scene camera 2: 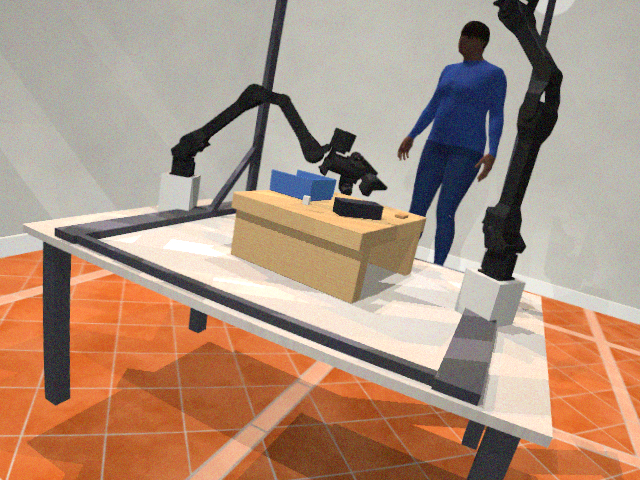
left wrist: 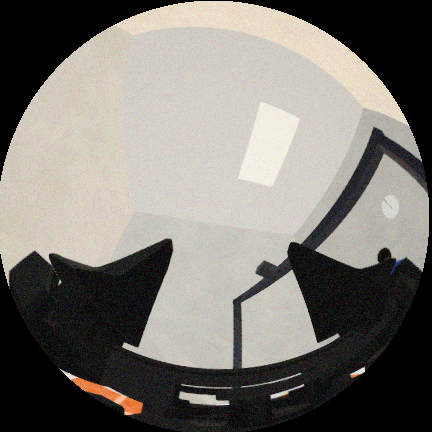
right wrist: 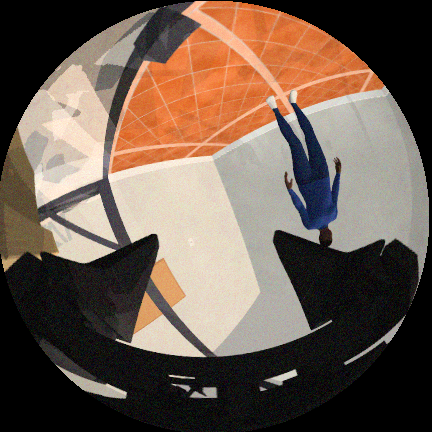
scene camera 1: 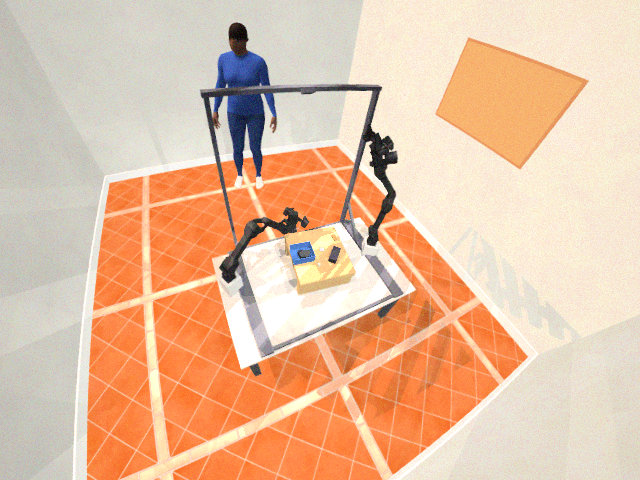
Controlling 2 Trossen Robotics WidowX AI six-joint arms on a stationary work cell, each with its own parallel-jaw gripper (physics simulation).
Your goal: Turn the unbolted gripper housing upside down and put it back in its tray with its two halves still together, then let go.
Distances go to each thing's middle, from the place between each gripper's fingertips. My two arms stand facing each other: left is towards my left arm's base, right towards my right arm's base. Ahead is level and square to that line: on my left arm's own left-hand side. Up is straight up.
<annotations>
Now: the black part (scene camera 2: 346, 207) 15 cm ahead of my left hand, 13 cm to the right of it and 75 cm below it. Also, from my left hand: tan wooden block (scene camera 2: 311, 244) 9 cm ahead, 22 cm to the right, 84 cm below; blue tray (scene camera 2: 318, 187) 9 cm ahead, 33 cm to the right, 73 cm below.
Now: right hand 340 mm short of the blue tray, 100 mm to the left of it and 20 mm above it. Also, from my right hand: black part 400 mm ahead, 100 mm to the left, 30 mm below; then tan wooden block 340 mm ahead, 130 mm below, 20 mm to the left.
</annotations>
